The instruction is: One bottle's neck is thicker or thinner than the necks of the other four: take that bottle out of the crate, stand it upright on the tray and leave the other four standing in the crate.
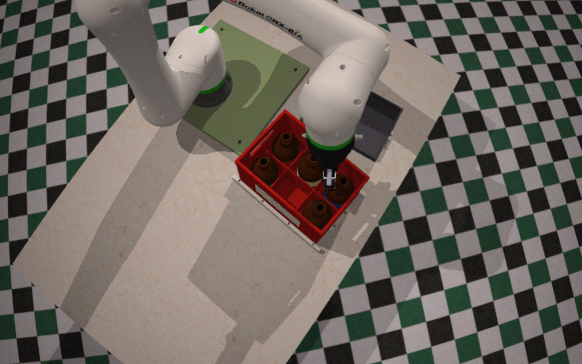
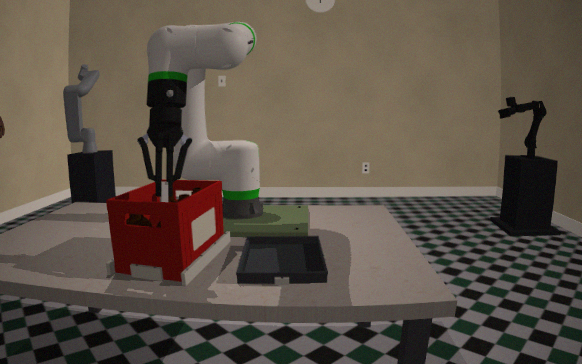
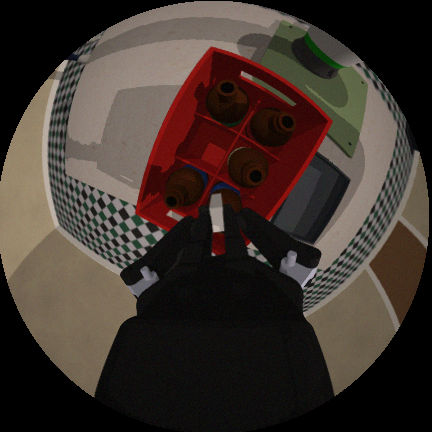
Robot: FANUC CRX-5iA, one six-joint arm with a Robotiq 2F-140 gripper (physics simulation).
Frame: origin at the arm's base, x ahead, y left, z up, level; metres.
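Seen in the pictures: gripper, fingertip midpoint: [image 3: 217,202]; arm's base at its link origin: [image 1: 208,86] [image 2: 241,213] [image 3: 314,57].
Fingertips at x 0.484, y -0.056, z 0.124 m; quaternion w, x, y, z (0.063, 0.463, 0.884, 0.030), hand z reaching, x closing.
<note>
Pixels of each thing's top centre, then the offset from my fingertips to it. "spot": a spot on its surface instead.
- red crate at its top centre: [image 3: 226,159] [image 1: 302,169] [image 2: 168,189] 0.071 m back, 0.020 m right, 0.039 m up
- dark tray at its top centre: [image 2: 282,252] [image 1: 353,112] [image 3: 315,203] 0.087 m back, 0.257 m left, 0.111 m down
- crate cell at a spot on its surface: [image 1: 297,196] spot: 0.059 m back, 0.043 m right, 0.128 m down
A red crate [image 1: 305,229] [image 2: 163,245] [image 3: 298,160] stands on the table with several brown bottles upright in its cells. They are at the back [image 1: 286,146] [image 3: 273,125], left [image 1: 265,169] [image 3: 226,100], middle [image 1: 309,167] [image 3: 247,167], front [image 1: 318,213] [image 3: 183,187] and right [image 1: 341,189] [image 3: 230,197]. My gripper [image 1: 329,179] [image 2: 164,195] [image 3: 217,202] is shut with nothing between its fingers. Its tips hang at the crate's rim, right over the right-hand bottle, whose neck they hide. The dark tray [image 1: 383,119] [image 2: 282,276] [image 3: 318,193] lies empty beside the crate.
One crate cell [image 1: 297,196] is empty. The arm's green base plate [image 1: 261,72] [image 2: 271,220] lies behind the crate. White stop strips border the crate's foot. The table edge runs close to the crate's right side, with checkered floor beyond.
</note>
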